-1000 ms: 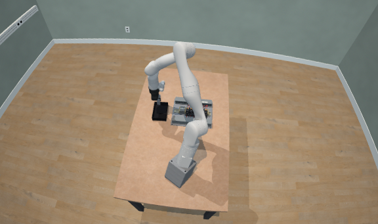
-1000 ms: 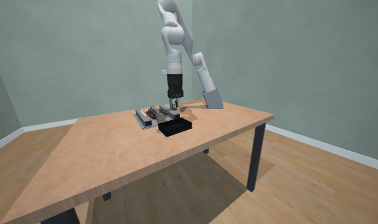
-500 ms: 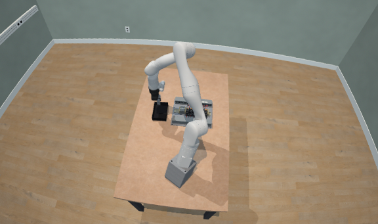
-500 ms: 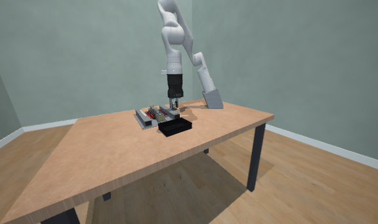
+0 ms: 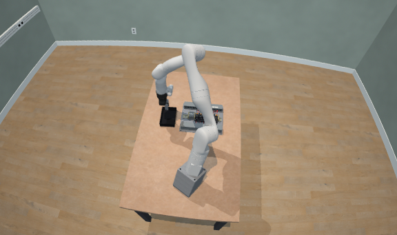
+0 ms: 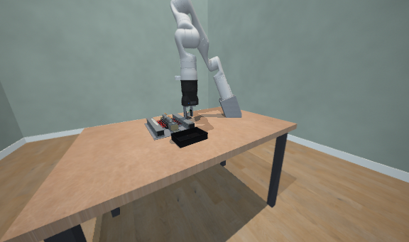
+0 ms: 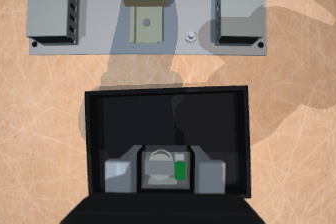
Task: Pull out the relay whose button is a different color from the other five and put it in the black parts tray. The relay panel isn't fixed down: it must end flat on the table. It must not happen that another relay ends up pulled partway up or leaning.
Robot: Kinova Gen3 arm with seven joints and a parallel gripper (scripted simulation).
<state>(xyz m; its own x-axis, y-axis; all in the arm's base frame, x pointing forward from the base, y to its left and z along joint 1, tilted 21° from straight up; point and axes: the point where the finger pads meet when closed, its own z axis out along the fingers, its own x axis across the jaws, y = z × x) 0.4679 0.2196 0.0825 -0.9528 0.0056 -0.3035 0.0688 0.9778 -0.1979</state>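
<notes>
My hand is 130 mm above the black parts tray. Round my hand: relay panel 10 mm ahead, 260 mm to the right, 120 mm below.
</notes>
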